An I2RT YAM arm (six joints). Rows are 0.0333 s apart.
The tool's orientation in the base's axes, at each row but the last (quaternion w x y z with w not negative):
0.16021 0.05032 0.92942 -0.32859
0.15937 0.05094 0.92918 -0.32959
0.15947 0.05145 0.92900 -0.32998
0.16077 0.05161 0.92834 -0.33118
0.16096 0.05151 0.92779 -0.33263
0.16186 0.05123 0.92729 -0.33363
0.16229 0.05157 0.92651 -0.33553
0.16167 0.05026 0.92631 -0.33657
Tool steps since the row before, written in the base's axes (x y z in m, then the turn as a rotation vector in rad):
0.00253 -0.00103 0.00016 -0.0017 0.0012 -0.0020
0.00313 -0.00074 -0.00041 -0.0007 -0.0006 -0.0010
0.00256 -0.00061 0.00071 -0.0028 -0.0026 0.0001
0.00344 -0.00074 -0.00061 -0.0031 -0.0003 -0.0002
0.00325 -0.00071 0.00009 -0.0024 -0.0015 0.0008
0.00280 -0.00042 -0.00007 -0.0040 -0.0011 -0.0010
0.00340 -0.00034 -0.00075 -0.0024 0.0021 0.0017
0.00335 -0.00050 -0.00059 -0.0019 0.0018 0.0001
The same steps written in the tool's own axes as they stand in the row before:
-0.00243 -0.00039 0.00120 0.0023 0.0018 0.0003
-0.00281 0.00029 0.00159 0.0010 0.0000 0.0009
-0.00264 -0.00038 0.00054 0.0026 -0.0026 0.0008
-0.00303 0.00049 0.00182 0.0030 -0.0007 -0.0005
-0.00309 0.00006 0.00124 0.0020 -0.0021 -0.0003
-0.00261 0.00029 0.00106 0.0041 -0.0011 0.0004
-0.00295 0.00089 0.00166 0.0017 0.0001 -0.0032
-0.00295 0.00065 0.00164 0.0017 0.0009 -0.0017

